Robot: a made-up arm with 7 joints.
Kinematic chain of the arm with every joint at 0, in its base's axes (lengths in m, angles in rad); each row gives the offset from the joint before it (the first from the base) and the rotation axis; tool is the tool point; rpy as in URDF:
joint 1: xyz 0 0 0 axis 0.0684 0.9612 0.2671
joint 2: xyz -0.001 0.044 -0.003 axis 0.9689 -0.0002 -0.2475
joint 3: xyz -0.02 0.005 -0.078 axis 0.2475 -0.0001 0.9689
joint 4: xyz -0.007 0 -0.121 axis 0.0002 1 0
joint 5: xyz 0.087 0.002 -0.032 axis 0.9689 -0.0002 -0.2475
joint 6: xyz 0.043 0 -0.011 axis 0.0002 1 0
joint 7: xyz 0.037 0 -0.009 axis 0.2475 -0.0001 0.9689
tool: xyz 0 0 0 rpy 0 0.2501 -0.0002
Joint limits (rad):
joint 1: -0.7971..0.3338
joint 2: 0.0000..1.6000
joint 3: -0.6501..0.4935
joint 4: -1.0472..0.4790
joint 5: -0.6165..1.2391
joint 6: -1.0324..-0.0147
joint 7: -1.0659..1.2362
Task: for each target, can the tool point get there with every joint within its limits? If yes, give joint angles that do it. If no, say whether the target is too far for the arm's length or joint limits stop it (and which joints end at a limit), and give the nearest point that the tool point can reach.
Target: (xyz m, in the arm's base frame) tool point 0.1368 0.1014 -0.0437
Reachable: yes | joints -0.2387 0.5660 0.1917 -0.8710 -0.3715 -0.2654 -0.1011
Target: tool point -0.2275 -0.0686 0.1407
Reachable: no: joint limits stop it (at a limit: joint 1, joint 2, joint 3, joint 4, joint 5, joint 6) | nearest point 0.0456 0.0879 0.0896 | short by 0.319 m
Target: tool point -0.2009 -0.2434 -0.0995
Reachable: no: joint limits stop it (at a limit: joint 1, joint 2, joint 3, joint 5, joint 6) | nearest point 0.0153 -0.0720 -0.2153 | short by 0.299 m
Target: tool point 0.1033 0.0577 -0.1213
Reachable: yes | joints -0.0241 0.6964 -0.2645 -0.7712 0.8888 -0.7089 0.4243
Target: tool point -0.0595 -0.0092 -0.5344
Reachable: no: too far | nearest point -0.0364 0.0112 -0.3332 | short by 0.204 m
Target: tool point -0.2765 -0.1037 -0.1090
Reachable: no: joint limits stop it (at a limit: joint 1, joint 2, joint 3, joint 4, joint 5, joint 6) | nearest point -0.0486 -0.0658 -0.2925 | short by 0.295 m
